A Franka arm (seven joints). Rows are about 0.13 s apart.
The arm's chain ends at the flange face. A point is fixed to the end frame.
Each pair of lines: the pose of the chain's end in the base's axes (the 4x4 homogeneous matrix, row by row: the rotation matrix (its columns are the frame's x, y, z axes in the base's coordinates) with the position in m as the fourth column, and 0 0 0 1 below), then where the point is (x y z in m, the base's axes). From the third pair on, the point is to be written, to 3 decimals.
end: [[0.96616 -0.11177 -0.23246 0.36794], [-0.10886 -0.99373 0.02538 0.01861], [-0.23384 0.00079 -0.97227 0.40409], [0 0 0 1]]
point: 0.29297 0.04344 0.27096
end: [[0.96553 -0.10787 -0.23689 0.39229], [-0.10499 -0.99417 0.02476 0.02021], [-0.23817 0.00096 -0.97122 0.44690], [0 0 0 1]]
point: 0.31663 0.04479 0.31411
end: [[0.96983 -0.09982 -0.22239 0.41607], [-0.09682 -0.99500 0.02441 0.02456], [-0.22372 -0.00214 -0.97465 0.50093], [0 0 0 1]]
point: 0.342 0.049 0.367
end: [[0.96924 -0.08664 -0.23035 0.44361], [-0.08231 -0.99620 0.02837 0.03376], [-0.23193 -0.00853 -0.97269 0.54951], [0 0 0 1]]
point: 0.368 0.058 0.416
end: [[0.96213 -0.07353 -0.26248 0.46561], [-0.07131 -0.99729 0.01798 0.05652], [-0.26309 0.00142 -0.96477 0.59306], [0 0 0 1]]
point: 0.386 0.079 0.462
